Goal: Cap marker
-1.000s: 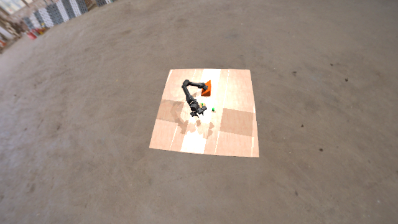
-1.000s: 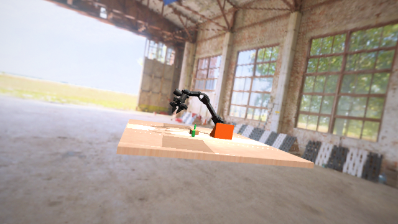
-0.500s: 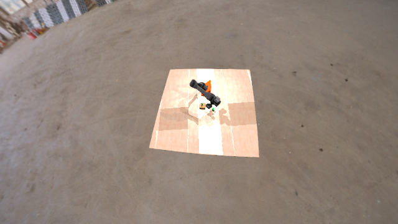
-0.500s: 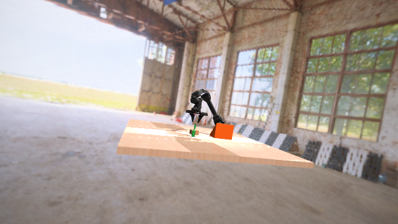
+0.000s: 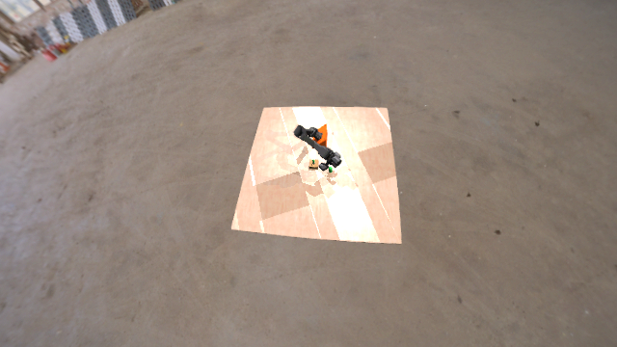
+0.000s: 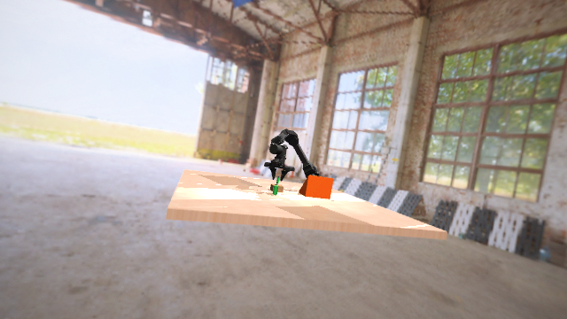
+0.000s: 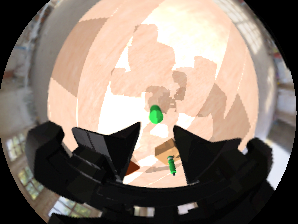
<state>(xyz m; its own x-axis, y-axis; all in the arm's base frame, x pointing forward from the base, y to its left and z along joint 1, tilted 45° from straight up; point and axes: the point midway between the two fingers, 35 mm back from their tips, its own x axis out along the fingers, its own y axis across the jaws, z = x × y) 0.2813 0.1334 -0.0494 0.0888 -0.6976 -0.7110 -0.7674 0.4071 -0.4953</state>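
Right now my gripper tip is 60 mm above the green marker cap. Round my gripper tip: wooden holder block (140 mm to the right, 60 mm below, 40 mm behind).
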